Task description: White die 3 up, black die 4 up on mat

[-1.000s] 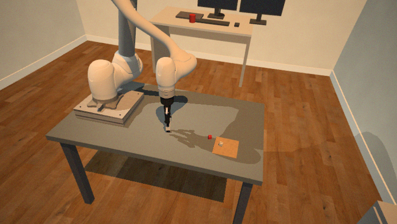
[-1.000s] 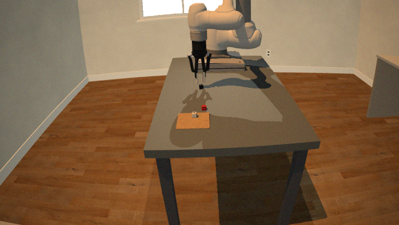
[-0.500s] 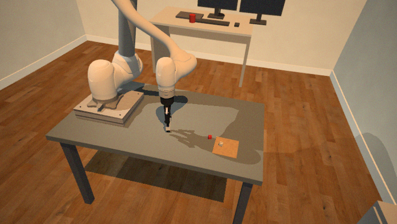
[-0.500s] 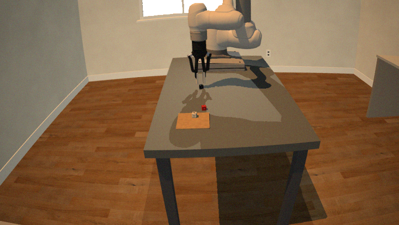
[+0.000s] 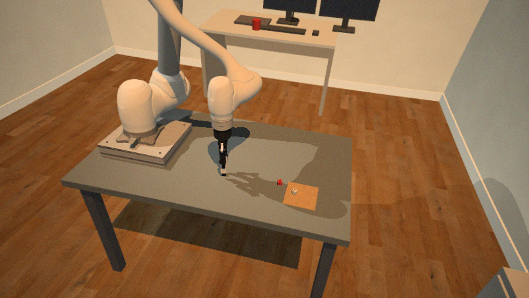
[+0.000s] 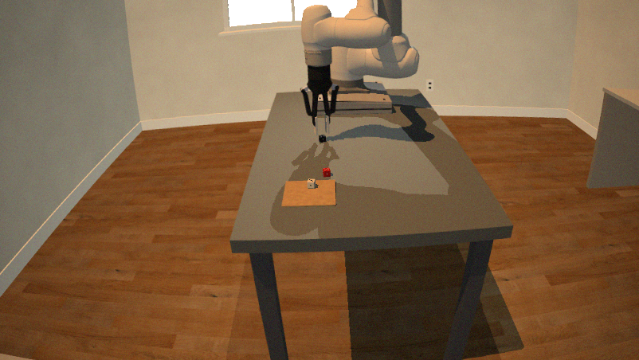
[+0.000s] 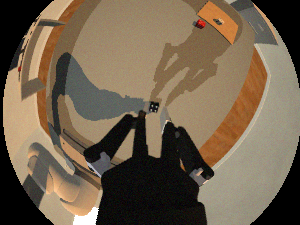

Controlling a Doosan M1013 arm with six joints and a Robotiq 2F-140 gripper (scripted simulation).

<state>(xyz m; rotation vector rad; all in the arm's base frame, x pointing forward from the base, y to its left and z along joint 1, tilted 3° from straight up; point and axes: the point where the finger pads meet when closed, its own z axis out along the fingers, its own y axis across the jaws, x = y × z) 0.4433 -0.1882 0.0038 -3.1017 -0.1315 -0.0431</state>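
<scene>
The black die lies 50 mm below my hand. Round my hand: white die 330 mm ahead, 90 mm to the right, 50 mm below; orange mat 360 mm ahead, 100 mm to the right, 60 mm below; red die 260 mm ahead, 30 mm to the right, 50 mm below.
</scene>
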